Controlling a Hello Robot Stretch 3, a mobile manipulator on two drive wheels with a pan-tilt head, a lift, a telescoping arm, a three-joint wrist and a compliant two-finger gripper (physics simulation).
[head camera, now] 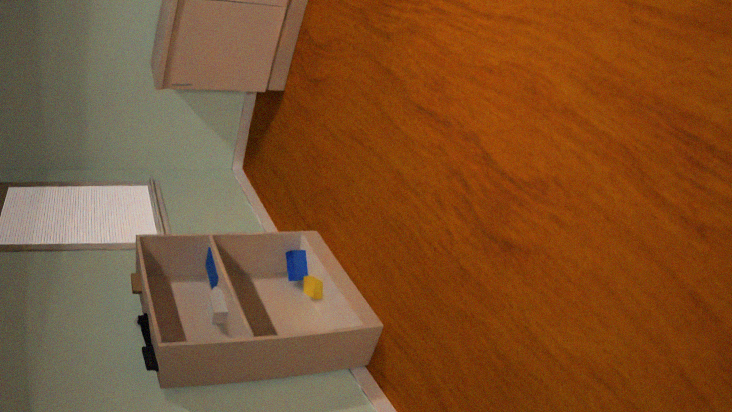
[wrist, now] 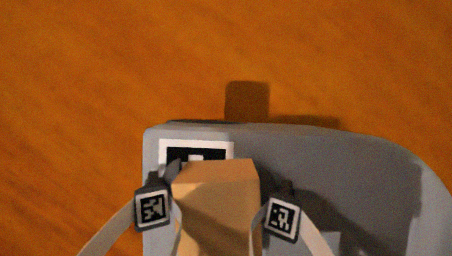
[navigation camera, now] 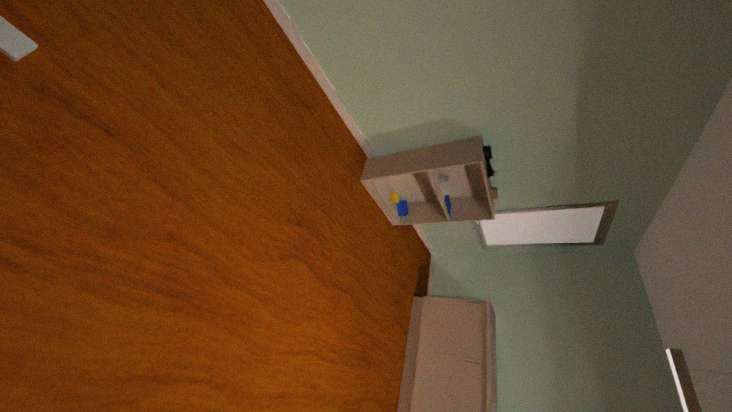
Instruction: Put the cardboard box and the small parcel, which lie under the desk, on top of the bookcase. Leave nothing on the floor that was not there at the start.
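Places are measured from the robot's base along level axes (x ahead, y right, z down), in metres.
Pixels of known places: gripper, fingertip midpoint: [wrist: 220, 181].
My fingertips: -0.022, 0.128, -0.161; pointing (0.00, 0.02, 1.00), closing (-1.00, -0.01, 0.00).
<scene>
Behind a point stands the place of what it marks, as x, y, z.
The bookcase [head camera: 266, 358] {2.177, -0.570, -0.562} [navigation camera: 425, 158] {2.182, -0.578, -0.614} stands against the green wall, turned sideways in both camera views. A small brown box [head camera: 135, 283] {2.601, -0.257, -1.093} [navigation camera: 493, 192] {2.598, -0.265, -1.082}, seemingly the cardboard box, is on its top board, beside a black object [head camera: 148, 340] {2.393, -0.501, -1.074} [navigation camera: 488, 161] {2.407, -0.512, -1.080}. My gripper [wrist: 220, 181] {-0.022, 0.128, -0.161} is shut on a tan block, seemingly the small parcel [wrist: 220, 171] {-0.022, 0.146, -0.195}, in the wrist view. The parcel is held above my grey base [wrist: 350, 160] {-0.128, 0.149, -0.160}; its lower part is cut off by the frame. The gripper does not show in the head or navigation view.
Blue blocks [head camera: 296, 265] {2.706, -0.205, -0.163} [navigation camera: 402, 208] {2.705, -0.204, -0.161}, a yellow block [head camera: 312, 287] {2.551, -0.312, -0.145} [navigation camera: 394, 197] {2.545, -0.317, -0.146} and a white block [head camera: 219, 304] {2.481, -0.359, -0.678} are in the bookcase's compartments. A pale cabinet [head camera: 225, 46] {3.035, 1.115, -0.495} [navigation camera: 450, 348] {2.900, 1.317, -0.516} stands beyond the corner. A white foot [navigation camera: 17, 40] shows at the navigation view's upper left.
</scene>
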